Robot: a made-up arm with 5 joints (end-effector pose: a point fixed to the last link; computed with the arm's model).
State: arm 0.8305 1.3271 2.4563 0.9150 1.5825
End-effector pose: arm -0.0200 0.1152 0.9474 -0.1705 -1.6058 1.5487
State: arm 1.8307 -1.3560 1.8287 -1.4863 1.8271
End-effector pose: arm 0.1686 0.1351 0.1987 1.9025 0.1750 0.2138
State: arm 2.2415 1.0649 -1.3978 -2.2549 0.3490
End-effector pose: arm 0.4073 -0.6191 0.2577 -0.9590 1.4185 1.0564
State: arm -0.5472 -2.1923 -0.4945 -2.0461 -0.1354
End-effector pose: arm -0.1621 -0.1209 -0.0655 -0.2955 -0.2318 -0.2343
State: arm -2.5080 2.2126 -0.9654 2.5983 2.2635
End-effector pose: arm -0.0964 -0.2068 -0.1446 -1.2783 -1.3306 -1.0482
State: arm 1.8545 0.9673 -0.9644 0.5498 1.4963
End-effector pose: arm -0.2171 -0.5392 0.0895 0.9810 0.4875 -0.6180
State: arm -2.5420 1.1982 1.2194 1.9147 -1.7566
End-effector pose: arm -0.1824 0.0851 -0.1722 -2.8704 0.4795 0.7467
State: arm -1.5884 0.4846 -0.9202 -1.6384 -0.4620
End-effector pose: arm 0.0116 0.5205 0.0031 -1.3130 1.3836 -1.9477
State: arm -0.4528 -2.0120 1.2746 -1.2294 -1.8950
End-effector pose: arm 0.2379 0.5098 -0.0404 0.7313 -0.1837 -2.8276
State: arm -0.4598 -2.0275 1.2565 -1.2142 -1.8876
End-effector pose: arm 0.2402 0.5083 -0.0341 0.7684 -0.1653 -2.8315
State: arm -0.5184 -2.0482 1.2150 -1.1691 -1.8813
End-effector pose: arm 0.2407 0.4973 -0.0437 0.8266 -0.1713 -2.8220
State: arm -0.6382 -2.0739 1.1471 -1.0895 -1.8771
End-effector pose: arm 0.2371 0.4736 -0.0709 0.9075 -0.2059 -2.7864
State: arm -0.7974 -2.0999 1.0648 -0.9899 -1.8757
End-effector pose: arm 0.2278 0.4388 -0.1074 0.9938 -0.2590 -2.7197
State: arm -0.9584 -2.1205 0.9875 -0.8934 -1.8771
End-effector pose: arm 0.2148 0.3997 -0.1425 1.0604 -0.3151 -2.6351
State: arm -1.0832 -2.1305 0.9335 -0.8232 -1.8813
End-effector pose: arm 0.2032 0.3660 -0.1692 1.0921 -0.3644 -2.5622
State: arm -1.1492 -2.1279 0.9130 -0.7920 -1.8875
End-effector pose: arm 0.1973 0.3459 -0.1857 1.0903 -0.4038 -2.5252
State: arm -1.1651 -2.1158 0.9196 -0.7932 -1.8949
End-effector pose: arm 0.1971 0.3387 -0.1950 1.0670 -0.4351 -2.5219
